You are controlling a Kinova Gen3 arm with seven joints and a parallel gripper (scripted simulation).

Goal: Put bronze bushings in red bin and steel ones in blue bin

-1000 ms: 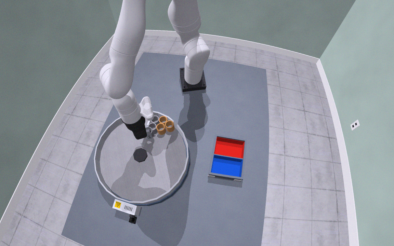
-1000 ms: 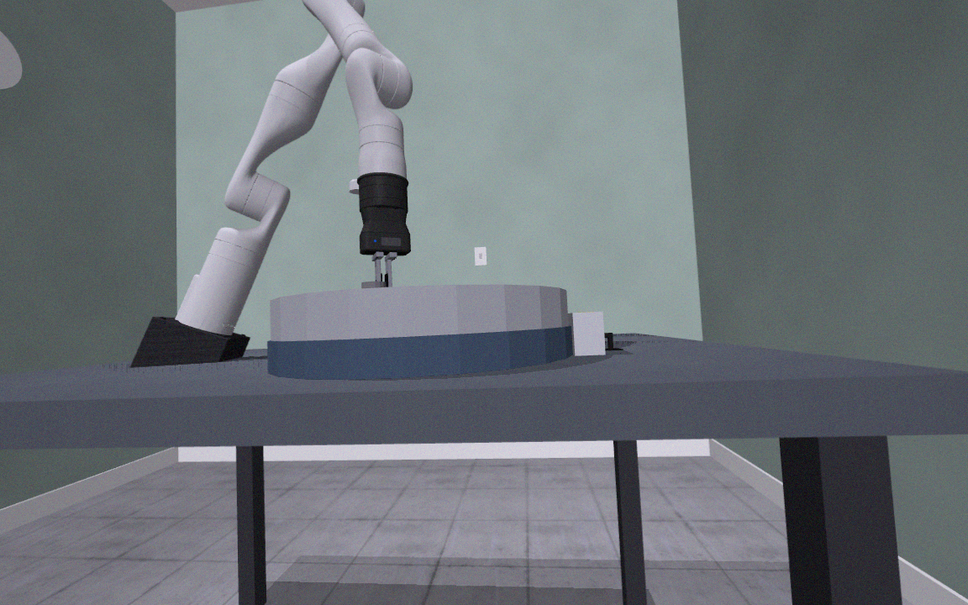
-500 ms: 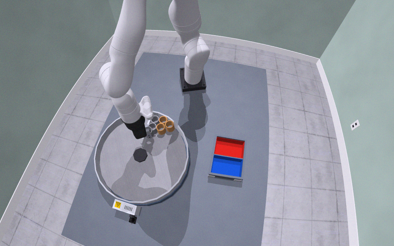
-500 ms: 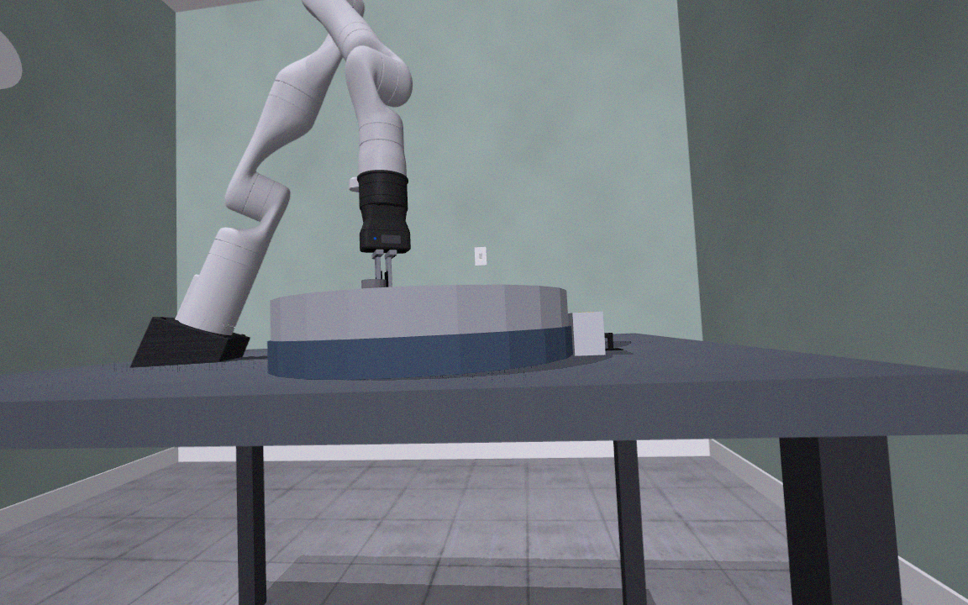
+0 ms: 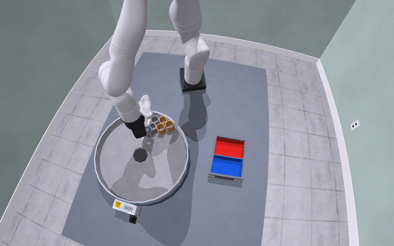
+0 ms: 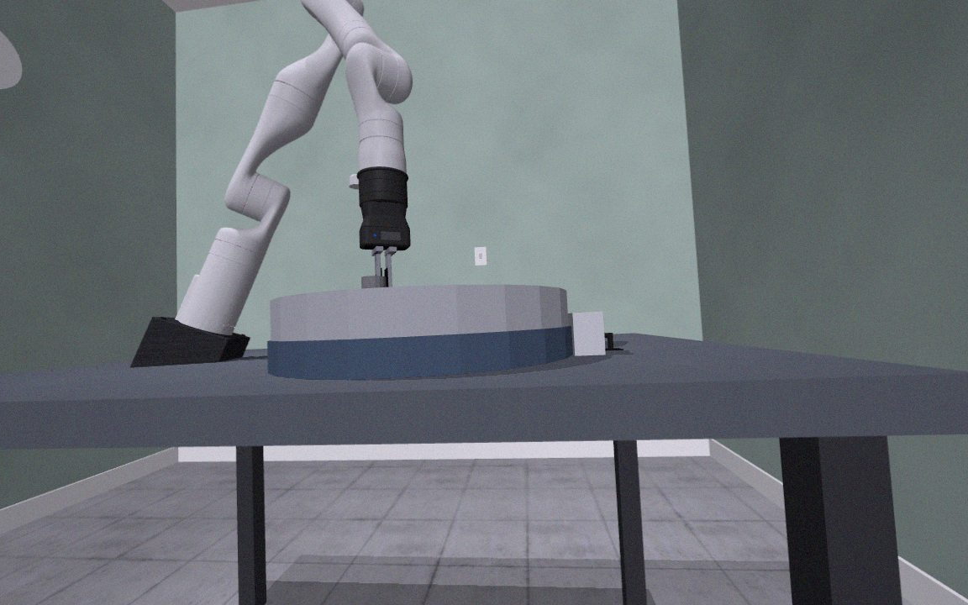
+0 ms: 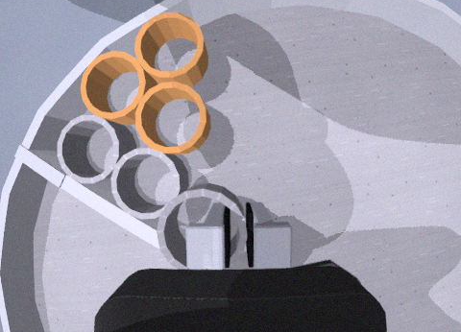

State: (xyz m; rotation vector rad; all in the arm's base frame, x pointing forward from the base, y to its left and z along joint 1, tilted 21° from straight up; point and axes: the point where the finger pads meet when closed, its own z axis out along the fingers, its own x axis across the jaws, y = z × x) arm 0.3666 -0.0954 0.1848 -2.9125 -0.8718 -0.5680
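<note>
Right now the grey tray is 30 mm behind my hand, 340 mm to the left of it and 100 mm below it. From my hand the other things lie so: turntable: 80 mm ahead, 30 mm to the right, 80 mm below.
</note>
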